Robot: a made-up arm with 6 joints.
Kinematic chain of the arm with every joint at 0, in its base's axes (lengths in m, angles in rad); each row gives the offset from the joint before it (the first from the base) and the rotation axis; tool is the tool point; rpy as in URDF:
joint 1: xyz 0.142 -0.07 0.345 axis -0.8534 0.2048 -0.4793
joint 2: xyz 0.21 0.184 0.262 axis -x
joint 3: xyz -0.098 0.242 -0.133 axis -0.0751 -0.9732 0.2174
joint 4: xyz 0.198 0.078 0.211 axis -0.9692 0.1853 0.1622
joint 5: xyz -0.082 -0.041 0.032 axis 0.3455 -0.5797 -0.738
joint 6: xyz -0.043 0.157 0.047 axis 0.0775 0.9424 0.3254
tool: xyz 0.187 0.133 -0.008 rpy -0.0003 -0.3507 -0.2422
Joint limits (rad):
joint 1: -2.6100..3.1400
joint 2: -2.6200..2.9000
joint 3: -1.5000..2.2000
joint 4: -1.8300..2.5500
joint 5: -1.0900..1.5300
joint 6: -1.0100..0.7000
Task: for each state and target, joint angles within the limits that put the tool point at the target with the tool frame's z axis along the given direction. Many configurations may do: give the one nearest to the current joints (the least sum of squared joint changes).
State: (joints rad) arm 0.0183 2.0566 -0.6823 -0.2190 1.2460 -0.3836
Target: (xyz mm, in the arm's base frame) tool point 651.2 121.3 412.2 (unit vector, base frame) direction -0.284 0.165 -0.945
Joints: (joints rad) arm 0.4197 2.4647 -0.5888 -0.9581 1.1931 -0.3779
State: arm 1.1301 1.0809 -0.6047 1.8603 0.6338 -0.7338
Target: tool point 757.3 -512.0 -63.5 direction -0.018 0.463 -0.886
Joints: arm 1.5036 0.4574 -1.1181 1.1221 1.4977 -0.4540
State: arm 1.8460 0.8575 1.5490 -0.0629 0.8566 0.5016
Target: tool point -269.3 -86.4 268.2 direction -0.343 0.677 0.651
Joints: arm 1.0232 1.6135 2.2000 -0.5580 0.0949 0.4833
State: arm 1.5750 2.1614 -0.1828 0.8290 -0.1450 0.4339
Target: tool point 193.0 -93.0 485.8 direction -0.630 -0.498 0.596
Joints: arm 2.0569 2.0304 -0.0539 1.2252 -0.6393 0.3008
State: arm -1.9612 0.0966 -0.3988 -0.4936 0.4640 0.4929
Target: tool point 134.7 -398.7 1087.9 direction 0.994 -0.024 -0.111
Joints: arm -2.3458 0.4942 -1.0260 -1.0534 -0.2163 0.7000
